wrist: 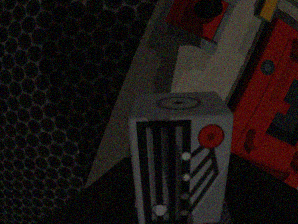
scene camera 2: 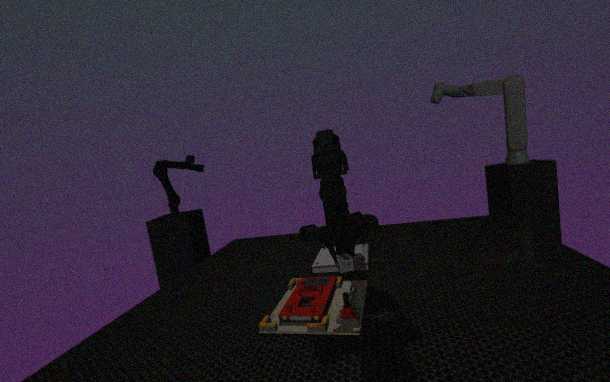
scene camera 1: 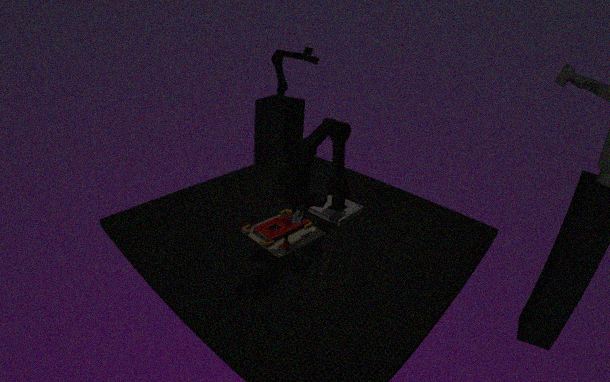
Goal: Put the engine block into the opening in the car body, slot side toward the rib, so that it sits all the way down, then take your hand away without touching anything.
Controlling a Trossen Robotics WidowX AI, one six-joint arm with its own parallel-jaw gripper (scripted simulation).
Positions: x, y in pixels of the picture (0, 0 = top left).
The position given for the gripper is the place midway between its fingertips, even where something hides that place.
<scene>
The gripper (scene camera 2: 343, 261) holds an engine block (wrist: 180, 142).
</scene>
